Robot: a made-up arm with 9 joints. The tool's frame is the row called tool. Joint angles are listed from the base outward. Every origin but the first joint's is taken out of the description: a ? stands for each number. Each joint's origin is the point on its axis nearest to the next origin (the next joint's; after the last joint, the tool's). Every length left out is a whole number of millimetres.
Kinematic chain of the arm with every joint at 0, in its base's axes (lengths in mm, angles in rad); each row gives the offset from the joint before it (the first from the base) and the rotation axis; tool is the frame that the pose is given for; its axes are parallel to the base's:
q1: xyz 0 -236 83 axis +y
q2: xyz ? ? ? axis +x
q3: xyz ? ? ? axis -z
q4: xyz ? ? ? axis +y
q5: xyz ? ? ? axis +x
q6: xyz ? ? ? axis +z
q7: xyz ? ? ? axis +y
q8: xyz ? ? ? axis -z
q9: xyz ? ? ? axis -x
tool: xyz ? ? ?
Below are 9 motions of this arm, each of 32 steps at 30 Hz.
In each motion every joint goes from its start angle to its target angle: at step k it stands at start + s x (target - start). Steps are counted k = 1, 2, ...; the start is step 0. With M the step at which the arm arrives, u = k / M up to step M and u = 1 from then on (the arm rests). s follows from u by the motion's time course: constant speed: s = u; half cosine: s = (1 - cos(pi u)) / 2; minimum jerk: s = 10 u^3 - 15 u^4 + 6 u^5.
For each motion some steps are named. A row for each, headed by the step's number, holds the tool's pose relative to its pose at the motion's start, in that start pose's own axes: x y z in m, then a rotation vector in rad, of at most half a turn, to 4 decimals.
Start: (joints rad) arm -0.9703 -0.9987 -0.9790 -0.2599 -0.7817 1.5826 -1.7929 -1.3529 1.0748
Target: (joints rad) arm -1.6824 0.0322 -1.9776 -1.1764 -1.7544 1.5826 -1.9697 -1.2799 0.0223
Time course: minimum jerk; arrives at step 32
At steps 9, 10, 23, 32:
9: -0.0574 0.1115 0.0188 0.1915 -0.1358 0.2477
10: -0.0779 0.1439 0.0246 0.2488 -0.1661 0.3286
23: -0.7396 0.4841 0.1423 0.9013 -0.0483 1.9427
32: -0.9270 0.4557 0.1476 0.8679 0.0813 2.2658

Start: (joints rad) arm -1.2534 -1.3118 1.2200 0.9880 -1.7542 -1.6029 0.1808 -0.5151 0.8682
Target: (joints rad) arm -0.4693 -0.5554 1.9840 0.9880 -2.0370 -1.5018 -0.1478 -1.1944 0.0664
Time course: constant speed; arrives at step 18
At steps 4, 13, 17, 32:
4: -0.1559 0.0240 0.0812 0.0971 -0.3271 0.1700
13: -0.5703 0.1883 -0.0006 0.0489 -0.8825 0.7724
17: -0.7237 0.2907 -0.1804 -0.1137 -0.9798 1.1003
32: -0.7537 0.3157 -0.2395 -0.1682 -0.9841 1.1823

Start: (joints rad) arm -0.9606 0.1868 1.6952 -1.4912 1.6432 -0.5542 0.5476 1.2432 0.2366
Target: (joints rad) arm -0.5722 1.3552 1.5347 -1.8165 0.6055 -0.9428 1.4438 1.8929 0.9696
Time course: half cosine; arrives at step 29
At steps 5, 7, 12, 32:
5: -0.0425 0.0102 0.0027 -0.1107 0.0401 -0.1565
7: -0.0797 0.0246 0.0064 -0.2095 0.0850 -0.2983
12: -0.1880 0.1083 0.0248 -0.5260 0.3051 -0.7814
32: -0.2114 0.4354 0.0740 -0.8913 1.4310 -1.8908

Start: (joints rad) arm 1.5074 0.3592 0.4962 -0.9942 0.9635 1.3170 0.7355 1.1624 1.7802
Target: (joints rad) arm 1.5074 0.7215 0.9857 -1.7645 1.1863 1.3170 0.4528 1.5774 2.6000
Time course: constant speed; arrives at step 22
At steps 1, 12, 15, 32:
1: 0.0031 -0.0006 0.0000 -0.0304 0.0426 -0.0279
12: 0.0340 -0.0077 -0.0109 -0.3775 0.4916 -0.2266
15: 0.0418 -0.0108 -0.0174 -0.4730 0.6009 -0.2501
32: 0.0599 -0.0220 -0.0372 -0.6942 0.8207 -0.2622

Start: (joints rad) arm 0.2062 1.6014 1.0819 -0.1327 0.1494 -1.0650 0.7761 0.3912 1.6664
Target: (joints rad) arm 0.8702 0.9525 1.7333 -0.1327 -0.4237 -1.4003 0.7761 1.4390 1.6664
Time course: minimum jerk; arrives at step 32
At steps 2, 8, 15, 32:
2: 0.0010 -0.0020 -0.0002 0.0035 0.0046 -0.0012
8: 0.0400 -0.0902 -0.0180 0.1664 0.2142 -0.0442
15: 0.0963 -0.3324 -0.1464 0.7597 0.9029 -0.0342
32: 0.0379 -0.6144 -0.3992 1.8731 1.7891 0.5308

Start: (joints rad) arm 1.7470 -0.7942 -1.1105 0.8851 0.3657 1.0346 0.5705 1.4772 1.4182
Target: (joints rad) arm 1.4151 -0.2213 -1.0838 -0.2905 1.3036 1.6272 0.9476 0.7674 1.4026
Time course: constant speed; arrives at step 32
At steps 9, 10, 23, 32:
9: 0.1062 -0.1047 0.1117 0.2950 -0.3964 -0.4550
10: 0.1144 -0.1212 0.1229 0.3145 -0.4397 -0.5162
23: 0.1377 -0.3618 0.2260 0.2840 -0.9126 -1.4466
32: 0.0855 -0.4977 0.2619 -0.0762 -1.0540 -2.1550

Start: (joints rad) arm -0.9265 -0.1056 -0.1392 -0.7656 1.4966 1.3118 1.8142 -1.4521 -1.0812
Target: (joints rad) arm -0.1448 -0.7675 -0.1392 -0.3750 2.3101 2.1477 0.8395 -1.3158 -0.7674
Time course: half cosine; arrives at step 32
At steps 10, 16, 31, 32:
10: 0.0615 0.1771 -0.0628 -0.3632 0.0259 0.1502
16: 0.0699 0.4265 -0.1353 -0.8252 -0.0818 0.3522
31: -0.0957 0.8078 -0.2674 -1.5441 -0.6043 0.5600
32: -0.0968 0.8092 -0.2681 -1.5470 -0.6075 0.5601

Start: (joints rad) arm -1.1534 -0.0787 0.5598 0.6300 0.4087 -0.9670 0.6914 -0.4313 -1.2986
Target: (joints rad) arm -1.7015 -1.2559 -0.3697 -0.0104 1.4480 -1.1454 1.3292 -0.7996 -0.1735
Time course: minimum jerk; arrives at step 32
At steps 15, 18, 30, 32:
15: -0.1632 0.4022 -0.2422 -0.5360 0.6021 0.3654
18: -0.2756 0.4577 -0.2954 -0.8006 0.7689 0.4799
30: -0.4596 0.4223 -0.2949 -1.3261 0.9889 0.5864
32: -0.4602 0.4217 -0.2945 -1.3285 0.9897 0.5864

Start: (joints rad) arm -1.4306 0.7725 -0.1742 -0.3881 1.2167 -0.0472 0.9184 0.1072 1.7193
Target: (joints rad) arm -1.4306 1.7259 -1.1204 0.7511 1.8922 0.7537 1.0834 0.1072 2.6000
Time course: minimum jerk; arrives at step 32
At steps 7, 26, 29, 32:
7: -0.0145 0.0231 0.0320 0.0034 -0.1263 0.0627
26: -0.2416 0.1468 0.1890 -0.1169 -1.4976 -0.0931
29: -0.2461 0.1522 0.1902 -0.1307 -1.5373 -0.1284
32: -0.2468 0.1531 0.1905 -0.1332 -1.5437 -0.1346

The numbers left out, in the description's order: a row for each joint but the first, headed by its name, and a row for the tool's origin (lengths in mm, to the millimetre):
q2: -158 0 78
q3: 0 -85 -429
q4: -68 53 0
q5: 259 0 -76
q6: 0 2 -98
q7: -159 404 0
q8: -31 0 20
q9: 268 -149 0
tool: 0 -60 90

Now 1 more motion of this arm.
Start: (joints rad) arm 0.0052 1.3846 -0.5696 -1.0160 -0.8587 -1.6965 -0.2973 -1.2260 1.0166
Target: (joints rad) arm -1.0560 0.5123 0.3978 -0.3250 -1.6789 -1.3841 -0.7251 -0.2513 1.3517
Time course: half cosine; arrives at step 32
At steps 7, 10, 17, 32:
7: -0.0760 0.0345 0.0486 -0.1841 -0.1104 -0.0988
10: -0.1518 0.0698 0.0783 -0.3437 -0.2103 -0.2412
17: -0.3280 0.2179 0.0756 -0.7069 -0.4092 -0.8742
32: -0.2468 0.4778 -0.0174 -0.9854 -0.3534 -1.8995

